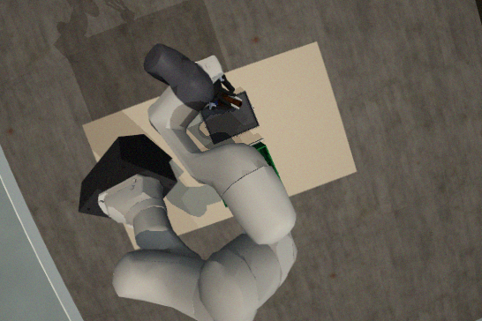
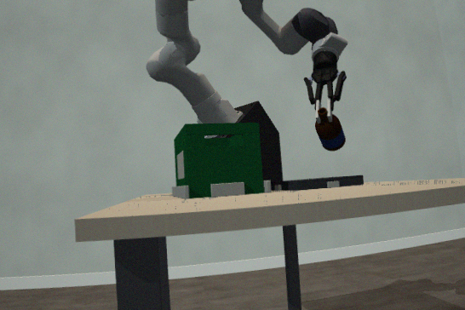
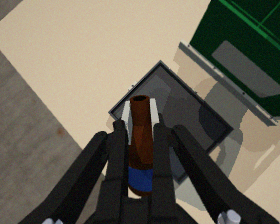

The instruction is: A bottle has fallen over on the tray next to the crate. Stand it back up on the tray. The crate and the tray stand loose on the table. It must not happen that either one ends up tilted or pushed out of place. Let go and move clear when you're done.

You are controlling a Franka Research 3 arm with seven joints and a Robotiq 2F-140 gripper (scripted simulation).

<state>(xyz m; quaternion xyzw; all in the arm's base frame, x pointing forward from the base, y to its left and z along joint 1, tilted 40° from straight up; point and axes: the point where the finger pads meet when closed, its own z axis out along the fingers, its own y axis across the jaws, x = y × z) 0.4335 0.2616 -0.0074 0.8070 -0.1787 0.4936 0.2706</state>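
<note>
The bottle lies 30 mm behind my hand, 20 mm to the left of it and 40 mm below it. Also, from my hand: dark grey tray (40 mm behind, 50 mm to the right, 200 mm below); green crate (60 mm behind, 320 mm to the right, 130 mm below).
</note>
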